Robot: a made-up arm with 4 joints. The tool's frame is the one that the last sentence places.
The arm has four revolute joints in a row. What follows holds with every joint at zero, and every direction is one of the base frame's.
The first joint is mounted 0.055 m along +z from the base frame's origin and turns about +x.
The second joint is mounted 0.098 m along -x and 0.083 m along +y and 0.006 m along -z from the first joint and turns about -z.
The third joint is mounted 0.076 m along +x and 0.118 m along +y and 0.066 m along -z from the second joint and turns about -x.
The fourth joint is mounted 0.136 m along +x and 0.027 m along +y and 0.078 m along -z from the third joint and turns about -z.
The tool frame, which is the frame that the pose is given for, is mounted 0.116 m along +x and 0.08 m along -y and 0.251 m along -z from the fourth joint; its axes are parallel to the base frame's.
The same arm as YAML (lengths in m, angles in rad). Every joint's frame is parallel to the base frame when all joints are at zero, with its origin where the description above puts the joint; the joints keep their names.
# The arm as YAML. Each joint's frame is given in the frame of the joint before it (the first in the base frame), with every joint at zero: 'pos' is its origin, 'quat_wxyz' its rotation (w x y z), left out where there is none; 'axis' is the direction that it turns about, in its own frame. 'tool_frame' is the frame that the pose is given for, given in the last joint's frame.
length_unit: m
angle_unit: rad
joints:
  - joint: joint 1
    pos: [0.0, 0.0, 0.055]
    axis: [1.0, 0.0, 0.0]
  - joint: joint 2
    pos: [-0.098, 0.083, -0.006]
    axis: [0.0, 0.0, -1.0]
  - joint: joint 3
    pos: [0.076, 0.118, -0.066]
    axis: [-1.0, 0.0, 0.0]
  - joint: joint 4
    pos: [0.136, 0.027, -0.078]
    axis: [0.0, 0.0, -1.0]
tool_frame:
  pos: [0.116, -0.08, -0.251]

